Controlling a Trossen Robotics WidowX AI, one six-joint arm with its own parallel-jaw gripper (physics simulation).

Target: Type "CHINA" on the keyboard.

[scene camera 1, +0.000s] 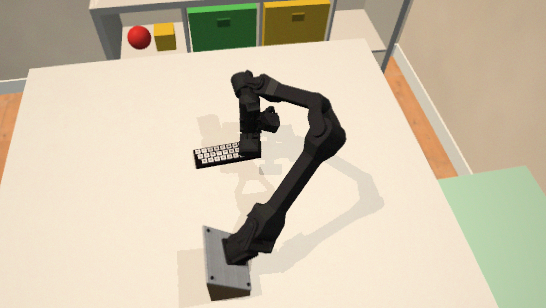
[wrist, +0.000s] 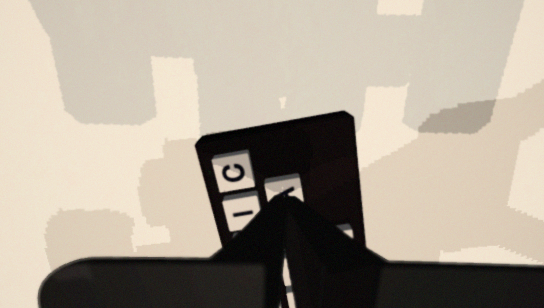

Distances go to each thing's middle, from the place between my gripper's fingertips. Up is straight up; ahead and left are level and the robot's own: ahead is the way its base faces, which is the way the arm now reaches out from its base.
The black keyboard (wrist: 322,149) lies 70 mm to the left of my hand and 20 mm below it.
